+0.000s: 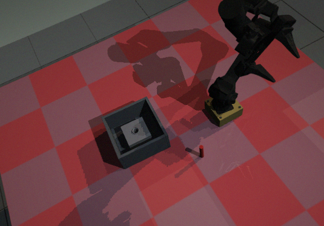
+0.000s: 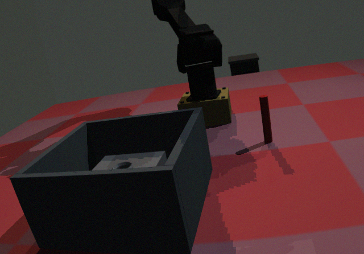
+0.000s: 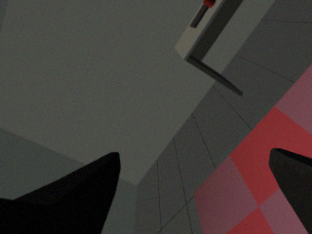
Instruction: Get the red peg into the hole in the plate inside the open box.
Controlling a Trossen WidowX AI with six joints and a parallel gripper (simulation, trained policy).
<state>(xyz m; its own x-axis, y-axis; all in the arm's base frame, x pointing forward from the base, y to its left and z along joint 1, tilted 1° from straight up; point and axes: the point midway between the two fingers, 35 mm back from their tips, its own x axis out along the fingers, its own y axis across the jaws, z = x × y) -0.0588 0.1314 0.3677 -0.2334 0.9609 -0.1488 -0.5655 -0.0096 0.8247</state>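
Right now the red peg is 37 cm below my gripper tip, 22 cm ahead of it and 3 cm to the right of it. The rest, counted from my gripper tip: plate 41 cm ahead, 37 cm below, 20 cm to the right; then dark box 41 cm ahead, 38 cm below, 20 cm to the right.
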